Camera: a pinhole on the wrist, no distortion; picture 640 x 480 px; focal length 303.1 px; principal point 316.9 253.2 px. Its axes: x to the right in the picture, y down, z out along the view. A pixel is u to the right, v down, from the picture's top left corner.
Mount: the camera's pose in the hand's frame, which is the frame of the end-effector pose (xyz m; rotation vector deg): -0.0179 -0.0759 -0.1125 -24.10 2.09 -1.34
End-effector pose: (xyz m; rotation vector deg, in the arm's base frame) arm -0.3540 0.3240 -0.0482 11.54 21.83 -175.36
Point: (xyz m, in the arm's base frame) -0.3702 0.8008 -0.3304
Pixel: behind the camera
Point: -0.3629 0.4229 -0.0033
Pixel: 356 23
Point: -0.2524 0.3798 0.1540
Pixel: 168 85
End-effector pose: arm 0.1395 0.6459 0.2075 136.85 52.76 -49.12
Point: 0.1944 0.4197 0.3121
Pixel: outside the picture
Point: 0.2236 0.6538 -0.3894
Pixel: 604 146
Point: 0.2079 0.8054 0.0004
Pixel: outside the picture
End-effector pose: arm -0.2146 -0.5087 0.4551 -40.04 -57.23 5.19
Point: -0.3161 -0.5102 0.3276
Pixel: 79 338
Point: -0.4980 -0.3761 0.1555
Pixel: 53 359
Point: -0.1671 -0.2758 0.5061
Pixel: 478 393
